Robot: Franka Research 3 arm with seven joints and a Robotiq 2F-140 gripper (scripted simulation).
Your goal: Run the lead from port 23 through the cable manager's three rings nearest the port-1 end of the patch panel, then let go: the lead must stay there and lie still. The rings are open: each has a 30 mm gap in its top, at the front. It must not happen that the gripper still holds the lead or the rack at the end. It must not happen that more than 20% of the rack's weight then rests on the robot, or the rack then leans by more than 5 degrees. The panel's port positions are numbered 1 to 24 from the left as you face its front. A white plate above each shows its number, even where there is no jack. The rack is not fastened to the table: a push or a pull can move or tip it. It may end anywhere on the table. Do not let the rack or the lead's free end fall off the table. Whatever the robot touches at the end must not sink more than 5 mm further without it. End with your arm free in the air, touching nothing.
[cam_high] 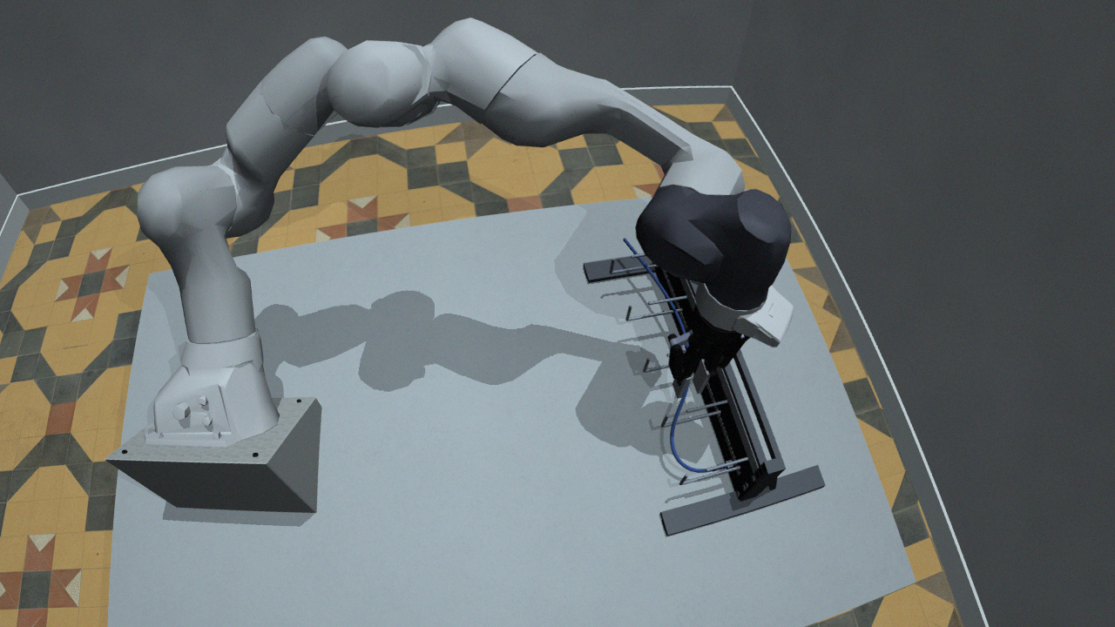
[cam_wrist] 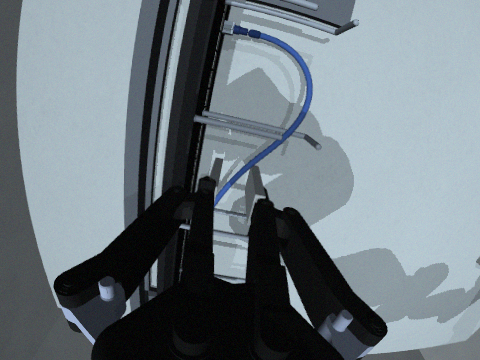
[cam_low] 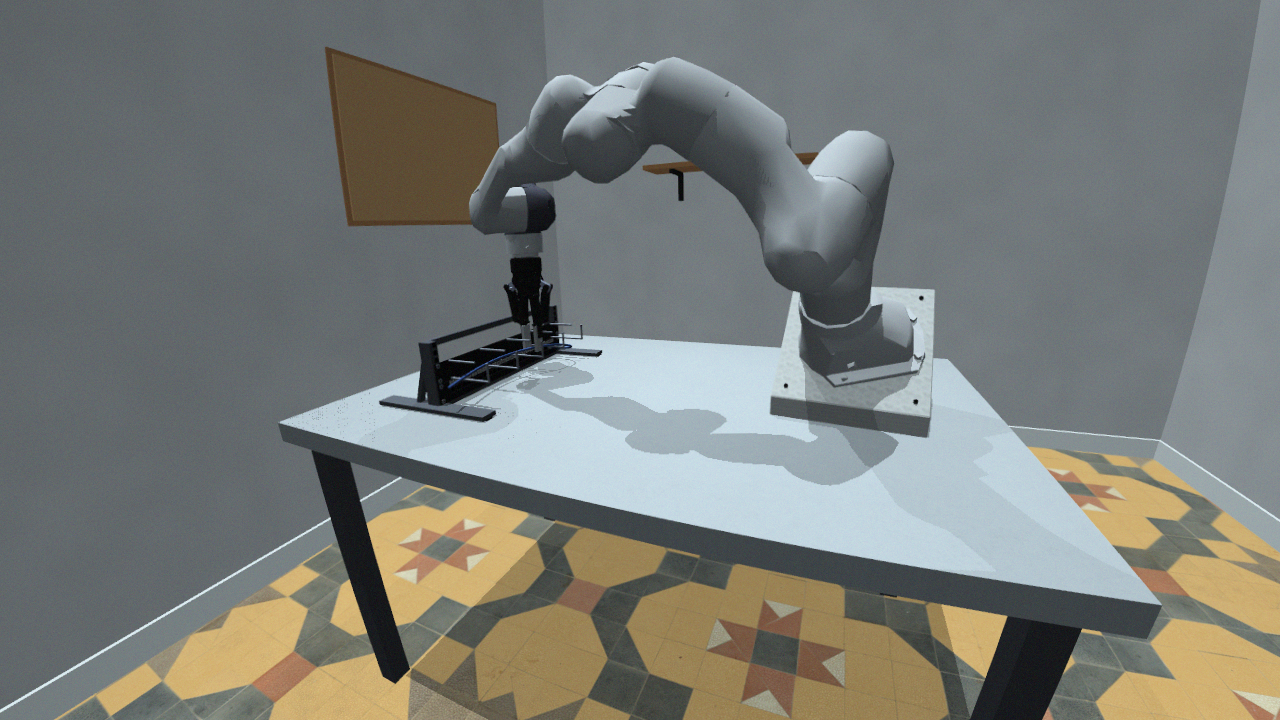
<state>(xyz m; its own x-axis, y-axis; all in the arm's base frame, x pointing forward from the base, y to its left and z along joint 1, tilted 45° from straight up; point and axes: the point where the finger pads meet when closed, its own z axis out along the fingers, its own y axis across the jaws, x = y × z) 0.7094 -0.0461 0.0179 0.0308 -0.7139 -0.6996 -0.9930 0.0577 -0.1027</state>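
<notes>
The rack is 60 mm ahead of my hand, 50 mm to the left of it and 20 mm below it.
</notes>
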